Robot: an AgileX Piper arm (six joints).
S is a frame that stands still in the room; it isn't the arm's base.
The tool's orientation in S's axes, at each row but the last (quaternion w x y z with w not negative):
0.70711, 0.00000, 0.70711, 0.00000
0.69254, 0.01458, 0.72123, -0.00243
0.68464, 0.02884, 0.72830, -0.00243
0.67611, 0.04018, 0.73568, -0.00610
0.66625, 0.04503, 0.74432, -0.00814
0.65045, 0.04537, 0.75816, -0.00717
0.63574, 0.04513, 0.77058, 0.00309
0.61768, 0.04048, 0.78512, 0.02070
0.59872, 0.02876, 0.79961, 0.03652
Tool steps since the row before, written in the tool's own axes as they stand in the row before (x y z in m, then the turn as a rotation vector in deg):
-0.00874, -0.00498, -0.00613, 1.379, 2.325, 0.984
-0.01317, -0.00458, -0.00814, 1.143, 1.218, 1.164
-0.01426, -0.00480, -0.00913, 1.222, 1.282, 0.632
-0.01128, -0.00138, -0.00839, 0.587, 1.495, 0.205
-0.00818, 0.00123, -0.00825, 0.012, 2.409, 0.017
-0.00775, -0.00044, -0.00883, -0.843, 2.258, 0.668
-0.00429, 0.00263, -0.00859, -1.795, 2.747, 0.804
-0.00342, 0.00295, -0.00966, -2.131, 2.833, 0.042
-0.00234, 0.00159, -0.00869, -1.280, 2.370, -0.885
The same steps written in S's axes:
-0.00613, -0.00498, 0.00874, 0.984, 2.325, -1.379
-0.00771, -0.00462, 0.01341, 1.146, 1.210, -1.169
-0.00845, -0.00495, 0.01462, 0.614, 1.300, -1.212
-0.00750, -0.00142, 0.01188, 0.256, 1.507, -0.534
-0.00720, 0.00136, 0.00910, 0.203, 2.398, 0.102
-0.00758, -0.00028, 0.00899, 0.961, 2.152, 0.838
-0.00744, 0.00276, 0.00601, 1.305, 2.562, 1.775
-0.00847, 0.00280, 0.00584, 0.646, 2.631, 2.287
-0.00768, 0.00116, 0.00482, -0.484, 2.224, 1.691

